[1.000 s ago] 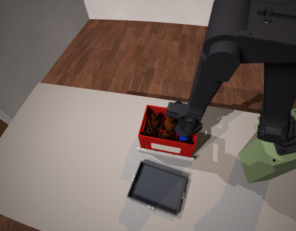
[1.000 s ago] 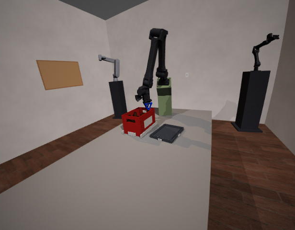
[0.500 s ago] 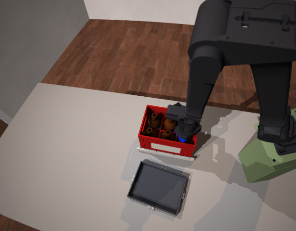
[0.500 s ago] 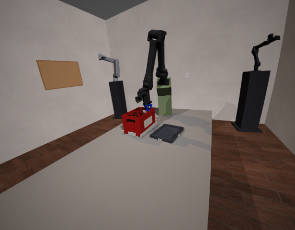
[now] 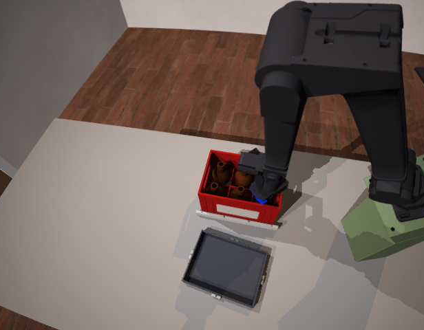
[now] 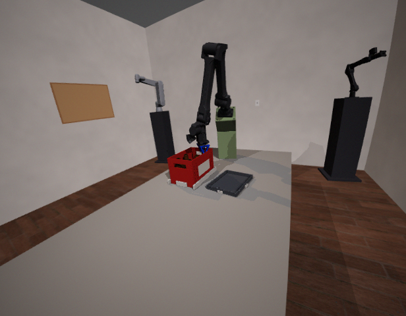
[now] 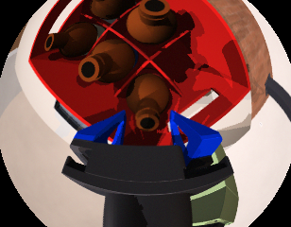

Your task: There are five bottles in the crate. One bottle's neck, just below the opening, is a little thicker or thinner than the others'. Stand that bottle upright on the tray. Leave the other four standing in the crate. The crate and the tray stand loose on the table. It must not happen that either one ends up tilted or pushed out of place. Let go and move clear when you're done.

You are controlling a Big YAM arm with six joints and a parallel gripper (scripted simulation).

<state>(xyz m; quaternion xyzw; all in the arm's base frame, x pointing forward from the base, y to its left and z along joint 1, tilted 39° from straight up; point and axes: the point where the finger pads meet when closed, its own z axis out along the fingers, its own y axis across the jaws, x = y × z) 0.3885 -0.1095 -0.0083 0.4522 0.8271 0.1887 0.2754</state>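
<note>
Now: the crate 8 cm ahead of my hand, 6 cm to the right of it and 7 cm below it. Also, from my hand: dark grey tray: 13 cm ahead, 21 cm to the left, 14 cm below; then brown bottle: 17 cm ahead, 3 cm to the right, 7 cm below.
</note>
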